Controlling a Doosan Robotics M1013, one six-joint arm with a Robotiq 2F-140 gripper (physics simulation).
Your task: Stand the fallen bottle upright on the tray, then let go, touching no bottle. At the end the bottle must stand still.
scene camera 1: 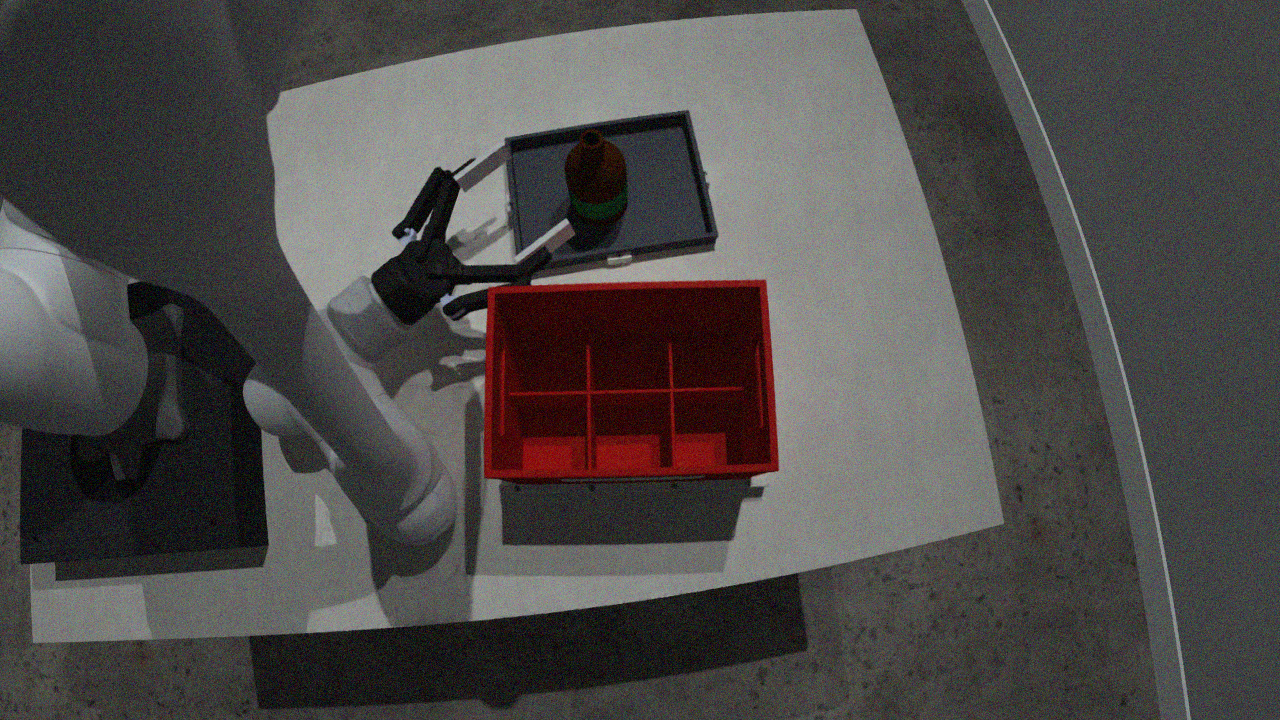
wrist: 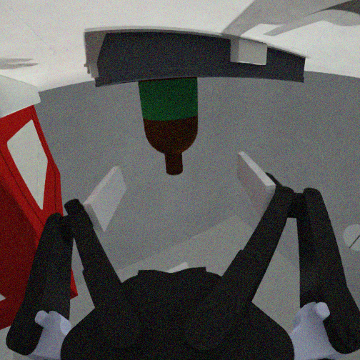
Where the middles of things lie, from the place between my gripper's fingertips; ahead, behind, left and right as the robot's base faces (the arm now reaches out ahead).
I see the brown bottle (scene camera 1: 595, 169) 7 cm ahead of my hand, 2 cm to the left of it and 4 cm below it.
